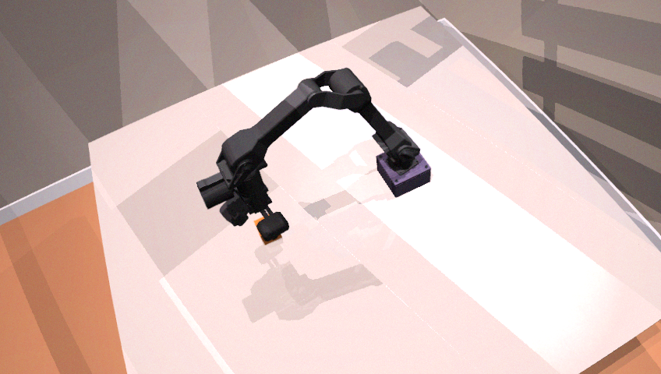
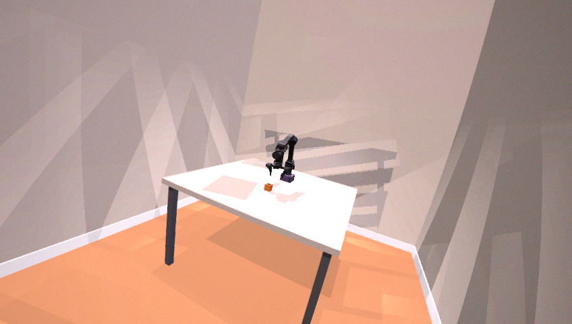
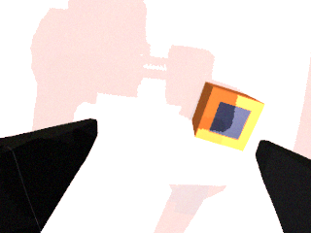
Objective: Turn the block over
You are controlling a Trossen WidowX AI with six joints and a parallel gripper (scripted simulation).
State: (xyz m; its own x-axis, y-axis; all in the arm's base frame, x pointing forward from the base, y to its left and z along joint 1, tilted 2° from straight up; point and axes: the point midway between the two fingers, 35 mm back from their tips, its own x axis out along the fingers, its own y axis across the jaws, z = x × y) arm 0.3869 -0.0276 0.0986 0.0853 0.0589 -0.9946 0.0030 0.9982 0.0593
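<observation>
The orange block is 1 cm behind my gripper tip, 5 cm to the right of it and 8 cm below it.
</observation>
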